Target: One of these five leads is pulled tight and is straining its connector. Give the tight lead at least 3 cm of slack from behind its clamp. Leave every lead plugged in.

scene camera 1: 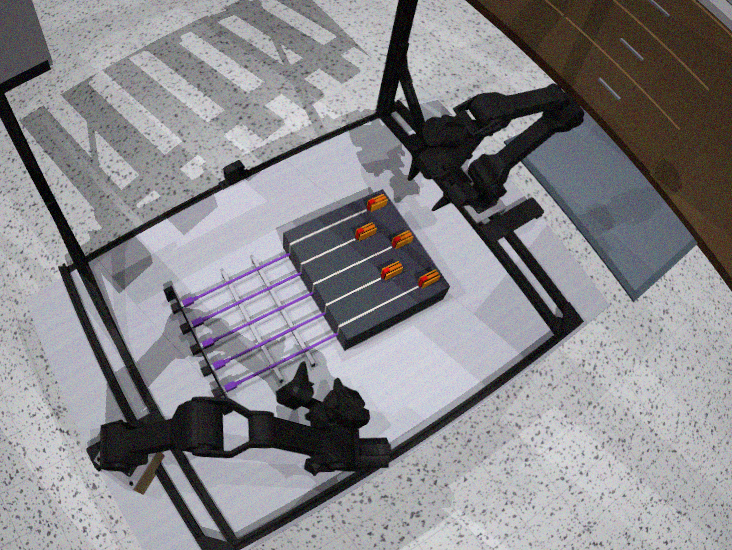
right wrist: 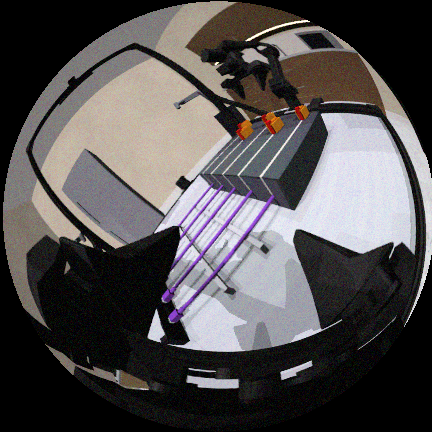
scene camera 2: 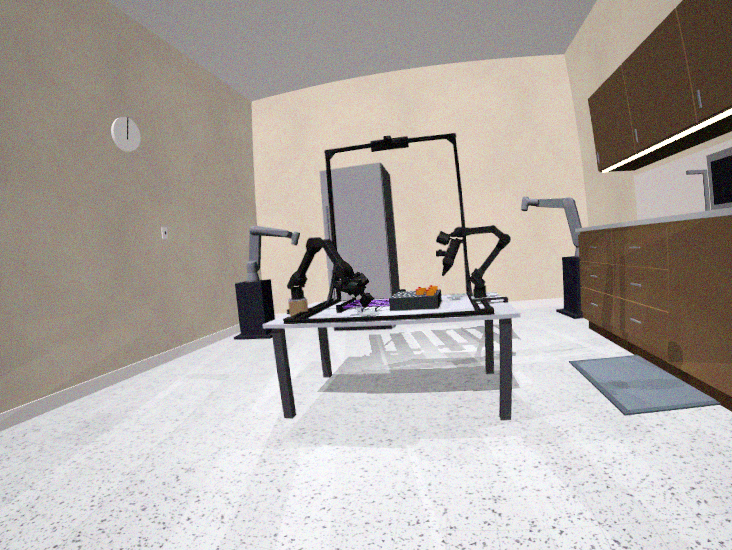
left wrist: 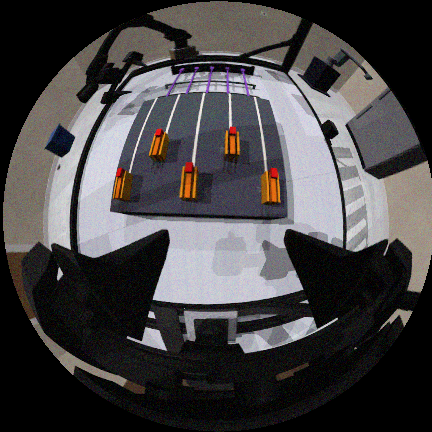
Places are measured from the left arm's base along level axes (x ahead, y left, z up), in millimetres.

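Where they show: left gripper, fingertip midpoint: (scene camera 1: 421, 195) (right wrist: 252, 94) (scene camera 2: 442, 275) (left wrist: 228, 235); right gripper, fingertip midpoint: (scene camera 1: 319, 370) (right wrist: 239, 234) (scene camera 2: 369, 293) (left wrist: 138, 78); left arm's base at its link origin: (scene camera 1: 479, 199) (scene camera 2: 480, 296) (left wrist: 210, 329); right arm's base at its link origin: (scene camera 1: 125, 455) (scene camera 2: 297, 298) (left wrist: 181, 46).
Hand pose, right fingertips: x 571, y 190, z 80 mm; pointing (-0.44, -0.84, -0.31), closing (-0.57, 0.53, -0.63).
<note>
Each offset is from my right fingertips to the centre of the thing. "pt": to the spot under its first point.
Five purple leads run from plugs in a black connector rail {pt 182 mm ahead, 323 mm right, 69 mm down} (scene camera 1: 169, 293) to a dark block {pt 182 mm back, 252 mm right, 38 mm down} (scene camera 1: 330, 237), where white lines continue to orange clamps with red parts, such as the front one {pt 302 mm back, 59 mm right, 15 mm down} (scene camera 1: 429, 278) (right wrist: 301, 112). The nearest purple plug {161 mm ahead, 80 mm right, 80 mm down} (scene camera 1: 230, 386) (right wrist: 175, 315) sits at the rail. I cannot tell which lead is tight. My right gripper (scene camera 1: 321, 375) (right wrist: 239, 234) is open and empty, beside the nearest lead, on its lower side in scene camera 1. My left gripper (scene camera 1: 424, 190) (left wrist: 228, 235) is open and empty, beyond the block's clamp side.
Two thin pale crossbars, one ending near my right gripper (scene camera 1: 308, 356), cross the leads between rail and block. A black frame (scene camera 1: 473, 402) borders the table, with an upright post (scene camera 1: 395, 70) near the left arm. The right arm (scene camera 1: 201, 425) reaches along the table's lower left side.
</note>
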